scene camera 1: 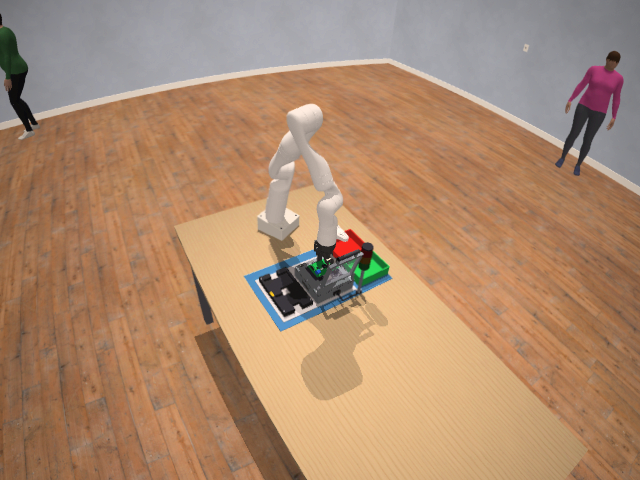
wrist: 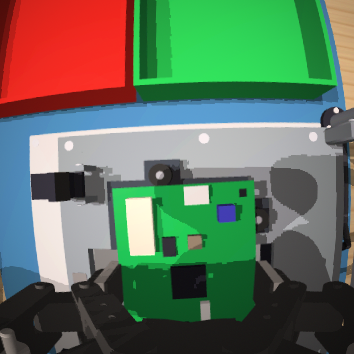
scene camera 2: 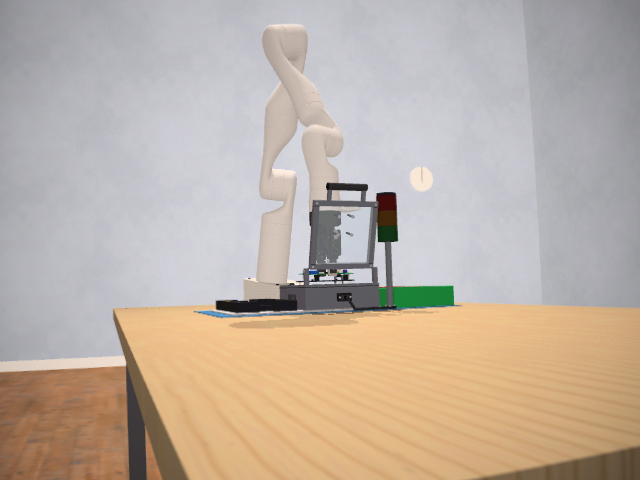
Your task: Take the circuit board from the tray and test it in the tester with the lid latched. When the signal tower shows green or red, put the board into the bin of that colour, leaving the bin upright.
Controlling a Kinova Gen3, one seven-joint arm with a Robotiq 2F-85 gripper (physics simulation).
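Frame: origin at the arm's base, x up, y ahead, z left, level; millimetres.
Seen in the pictures: gripper, fingertip midpoint: (scene camera 1: 323, 267) (wrist: 188, 278) (scene camera 2: 326, 276); arm's base, link origin: (scene camera 1: 274, 216) (scene camera 2: 271, 281).
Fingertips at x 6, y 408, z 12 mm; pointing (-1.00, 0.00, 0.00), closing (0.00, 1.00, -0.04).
Note:
Offsets run from my fingertips to a thing's top centre. "*": to the spot under its first point. Level surfaces: height alone.
The gripper (scene camera 1: 321, 261) (scene camera 2: 329, 258) (wrist: 189, 277) is shut on the green circuit board {dz -2, dx +17, dy +0 mm} (scene camera 1: 318, 269) (wrist: 175, 220) by its two side edges. The board lies level low over the grey tester (scene camera 1: 324, 295) (scene camera 2: 323, 298) (wrist: 235, 150), close to its dark nest; whether it touches is hidden. Round-headed posts show by its far and right edges. The tester's clear lid (scene camera 2: 341, 266) stands open, upright. A black latch {dz +55, dx +29, dy -69 mm} (wrist: 55, 186) is at the tester's left in the wrist view. The signal tower {* dz +80, dx +158, dy +147 mm} (scene camera 1: 366, 254) (scene camera 2: 387, 217) shows dark lamps. The red bin {dz +197, dx -31, dy -109 mm} (scene camera 1: 347, 246) (wrist: 65, 50) and green bin {dz +196, dx -31, dy +41 mm} (scene camera 1: 379, 276) (scene camera 2: 423, 296) (wrist: 240, 91) are upright.
The black tray (scene camera 1: 301, 291) (scene camera 2: 255, 305) lies beside the tester, on the side away from the bins. A blue mat {dx -76 mm} (scene camera 1: 281, 324) (wrist: 150, 112) lies under the tray, tester and bins. The lid's handle {dz -5, dx +198, dy +143 mm} (scene camera 2: 346, 187) rises near the arm. The tower's pole {* dz +91, dx +2, dy +137 mm} (scene camera 2: 388, 273) stands beside the tester.

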